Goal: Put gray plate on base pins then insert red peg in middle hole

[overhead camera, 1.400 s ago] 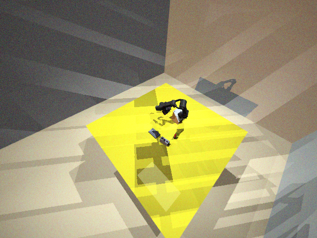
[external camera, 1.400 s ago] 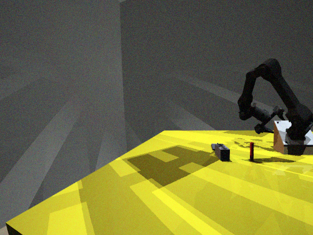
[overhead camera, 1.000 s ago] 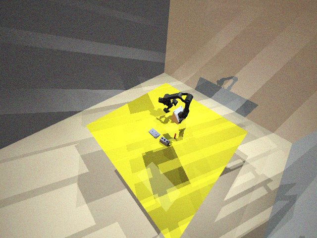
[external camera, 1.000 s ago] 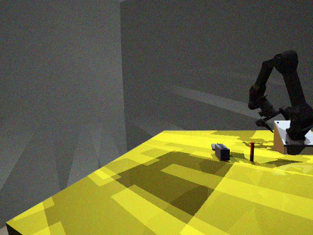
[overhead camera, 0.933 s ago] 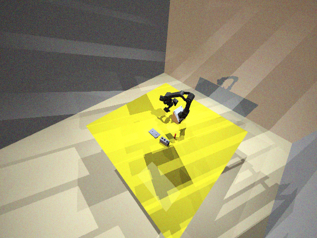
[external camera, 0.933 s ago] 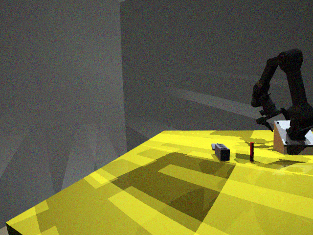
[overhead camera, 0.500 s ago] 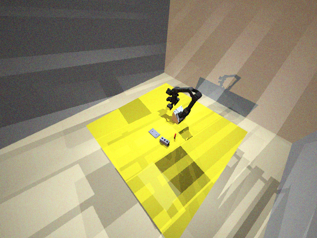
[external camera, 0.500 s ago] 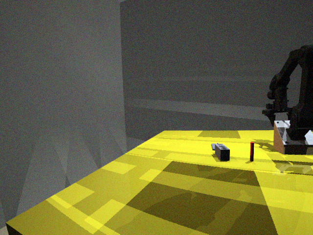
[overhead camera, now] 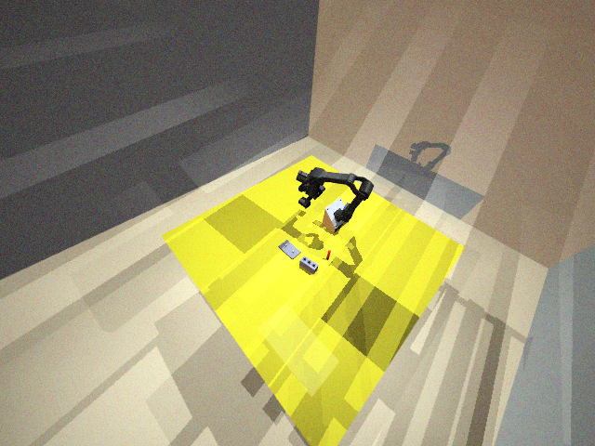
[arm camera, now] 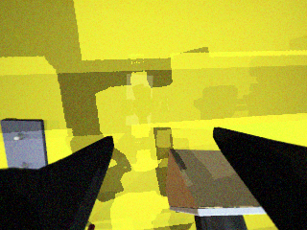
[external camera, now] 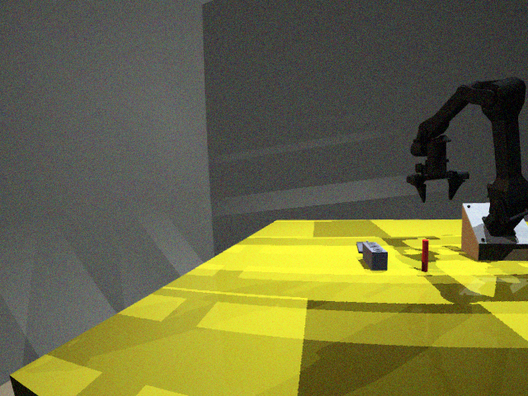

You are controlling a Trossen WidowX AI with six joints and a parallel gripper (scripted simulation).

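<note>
My gripper tip is 25 cm short of the gray plate, 24 cm to the right of it and 11 cm above it. Also, from my gripper tip: gray base: 24 cm ahead, 8 cm to the left, 14 cm below; then red peg: 13 cm ahead, 28 cm to the left, 11 cm below.
</note>
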